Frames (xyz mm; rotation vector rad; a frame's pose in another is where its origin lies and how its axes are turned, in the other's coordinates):
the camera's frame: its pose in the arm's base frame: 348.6 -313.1 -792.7 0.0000 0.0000 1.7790
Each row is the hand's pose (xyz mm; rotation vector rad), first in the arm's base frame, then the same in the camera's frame.
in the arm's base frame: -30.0 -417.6 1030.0 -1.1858 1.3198 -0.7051
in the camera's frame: -24.0 392.0 1822.7 0.3457 2.1764 -1.8560
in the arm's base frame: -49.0 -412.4 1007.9 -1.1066 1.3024 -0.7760
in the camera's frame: -15.0 409.5 1800.6 0.3968 2.1179 -1.9629
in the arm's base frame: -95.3 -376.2 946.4 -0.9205 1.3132 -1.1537
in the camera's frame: 30.0 447.4 1739.1 -0.5729 -2.0065 2.2623
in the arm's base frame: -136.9 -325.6 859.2 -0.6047 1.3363 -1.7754
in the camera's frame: 88.1 477.6 1651.9 -0.6951 -1.3871 2.0263
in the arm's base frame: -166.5 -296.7 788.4 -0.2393 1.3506 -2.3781
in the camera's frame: 122.5 500.6 1581.1 -0.7641 -0.8815 1.6379
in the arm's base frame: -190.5 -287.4 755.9 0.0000 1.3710 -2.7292
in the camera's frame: 136.6 522.1 1548.6 -0.7864 -0.6376 1.3459
